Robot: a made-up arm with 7 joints.
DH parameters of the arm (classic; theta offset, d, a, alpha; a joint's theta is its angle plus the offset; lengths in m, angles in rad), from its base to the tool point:
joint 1: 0 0.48 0 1.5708
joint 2: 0 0.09 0 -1.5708
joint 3: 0 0.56 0.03 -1.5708
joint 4: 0 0.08 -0.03 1.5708
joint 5: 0 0.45 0 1.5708
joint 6: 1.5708 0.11 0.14 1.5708
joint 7: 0 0.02 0 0
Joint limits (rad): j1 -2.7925..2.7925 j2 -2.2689..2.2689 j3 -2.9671..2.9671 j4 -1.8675..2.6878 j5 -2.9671..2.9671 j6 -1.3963..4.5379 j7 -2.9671..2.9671
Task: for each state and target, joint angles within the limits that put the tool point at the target. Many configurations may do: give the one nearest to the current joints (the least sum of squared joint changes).
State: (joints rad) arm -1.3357 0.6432 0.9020 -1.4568 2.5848 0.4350 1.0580
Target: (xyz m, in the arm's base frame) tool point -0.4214 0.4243 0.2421
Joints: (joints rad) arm -1.1239 0.9434 0.5843 -1.8675 2.9671 -0.3614 1.0580
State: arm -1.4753 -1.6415 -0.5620 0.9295 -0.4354 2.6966 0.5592
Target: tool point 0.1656 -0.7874 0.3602
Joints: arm -1.0890 -1.3538 -0.3781 1.3282 -0.2946 3.0133 0.5592
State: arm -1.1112 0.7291 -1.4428 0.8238 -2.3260 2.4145 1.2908
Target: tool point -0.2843 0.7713 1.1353
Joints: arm -1.5257 1.1406 -1.5030 0.4536 -2.0968 1.7360 1.2908
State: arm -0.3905 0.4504 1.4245 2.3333 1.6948 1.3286 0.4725
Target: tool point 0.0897 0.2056 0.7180
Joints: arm -0.3060 0.5803 1.2783 2.2681 1.6118 1.4982 0.4725
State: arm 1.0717 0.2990 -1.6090 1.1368 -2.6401 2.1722 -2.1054
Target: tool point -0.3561 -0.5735 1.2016
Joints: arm 0.4031 0.9067 -1.6495 0.6551 -2.4466 2.0339 -2.1054
